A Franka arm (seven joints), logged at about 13 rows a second.
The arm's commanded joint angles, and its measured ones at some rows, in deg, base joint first. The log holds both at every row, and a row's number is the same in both.
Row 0, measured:
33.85 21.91 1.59 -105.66 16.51 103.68 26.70
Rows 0 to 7, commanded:
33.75 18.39 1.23 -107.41 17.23 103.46 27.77
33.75 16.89 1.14 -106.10 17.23 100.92 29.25
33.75 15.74 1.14 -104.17 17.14 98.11 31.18
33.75 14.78 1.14 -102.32 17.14 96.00 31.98
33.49 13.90 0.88 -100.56 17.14 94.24 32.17
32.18 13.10 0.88 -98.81 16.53 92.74 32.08
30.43 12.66 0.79 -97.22 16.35 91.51 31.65
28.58 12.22 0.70 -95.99 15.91 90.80 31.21
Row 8, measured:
32.16 13.06 0.54 -98.23 16.38 92.90 31.28
